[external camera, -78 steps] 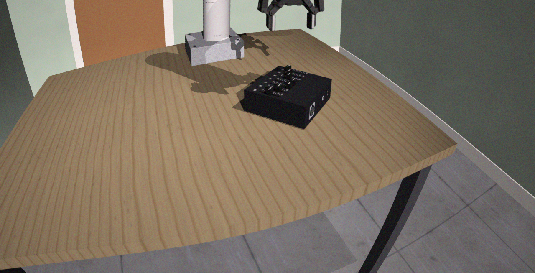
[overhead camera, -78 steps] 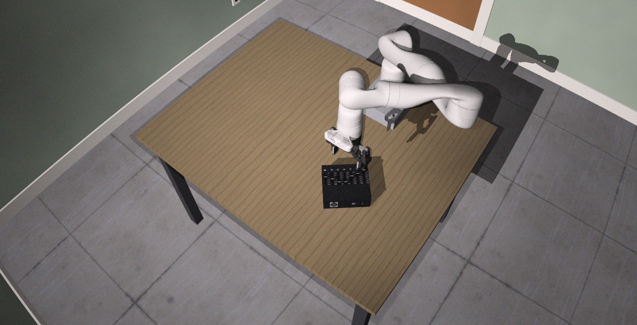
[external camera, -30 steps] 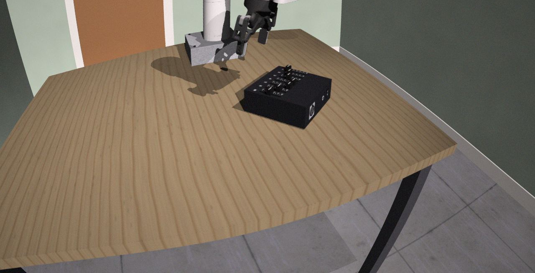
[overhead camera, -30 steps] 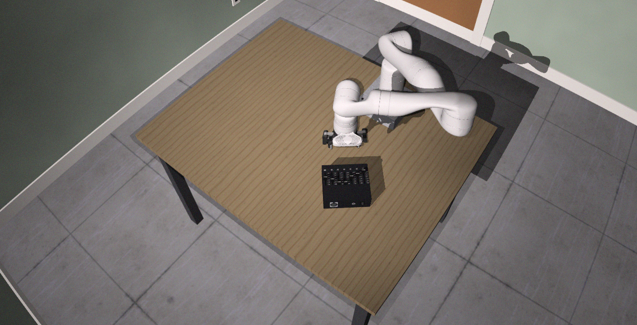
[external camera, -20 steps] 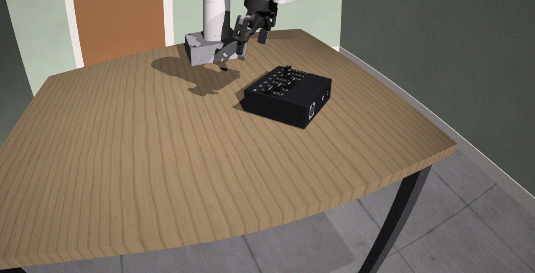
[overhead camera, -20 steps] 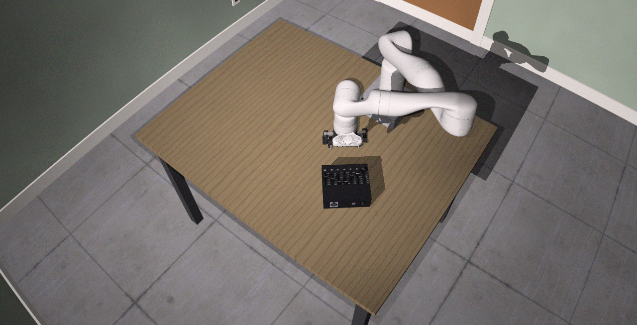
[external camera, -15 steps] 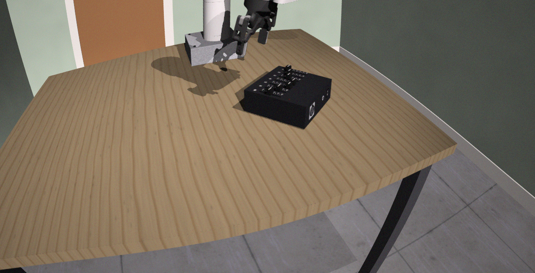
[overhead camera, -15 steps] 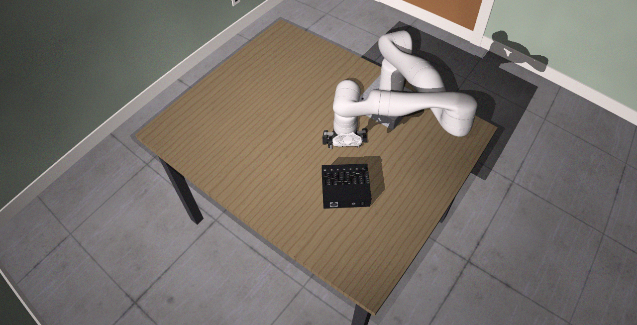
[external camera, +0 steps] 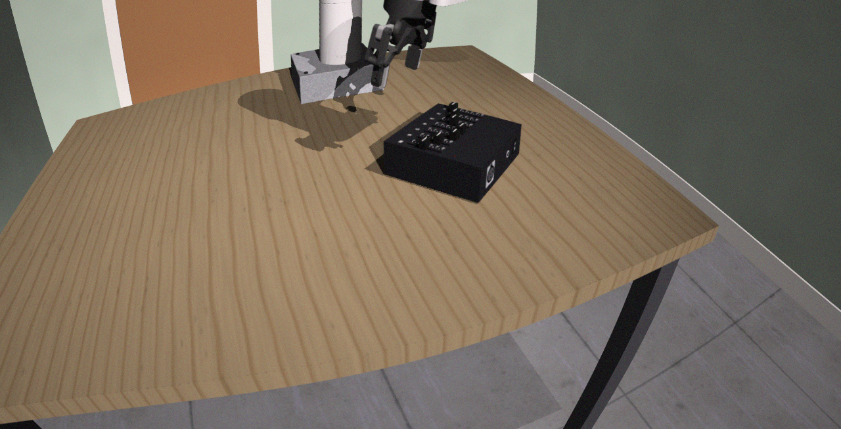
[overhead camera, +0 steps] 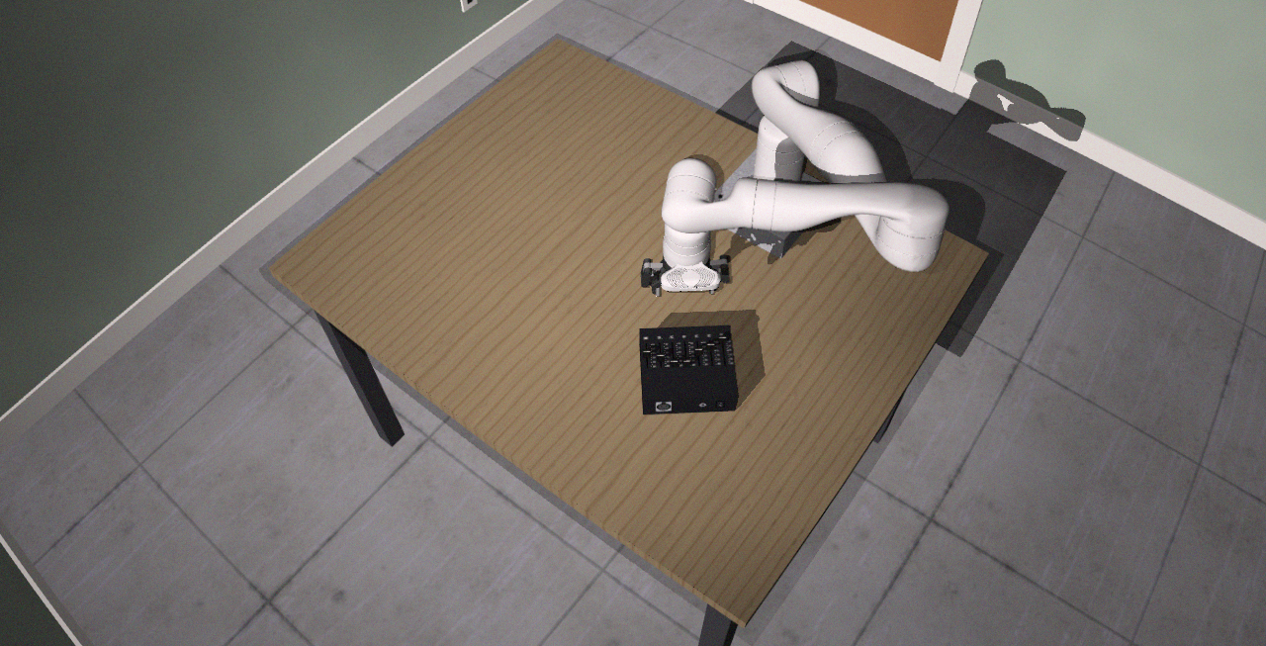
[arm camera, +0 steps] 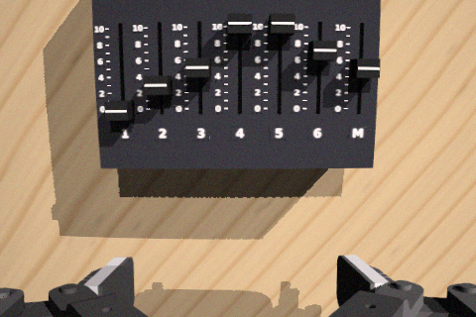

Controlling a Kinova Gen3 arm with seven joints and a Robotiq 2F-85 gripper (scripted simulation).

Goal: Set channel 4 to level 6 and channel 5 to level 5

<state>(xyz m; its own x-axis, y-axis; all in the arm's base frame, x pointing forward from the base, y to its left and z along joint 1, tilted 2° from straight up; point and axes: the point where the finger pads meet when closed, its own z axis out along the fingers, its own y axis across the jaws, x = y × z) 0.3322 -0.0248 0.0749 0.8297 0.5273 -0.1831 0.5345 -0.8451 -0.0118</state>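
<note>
Now: the channel 4 fader cap 9 cm ahead of my hand, 6 cm to the left of it and 6 cm below it. Also, from my hand: channel 5 fader cap 11 cm ahead, 4 cm to the left, 6 cm below.
</note>
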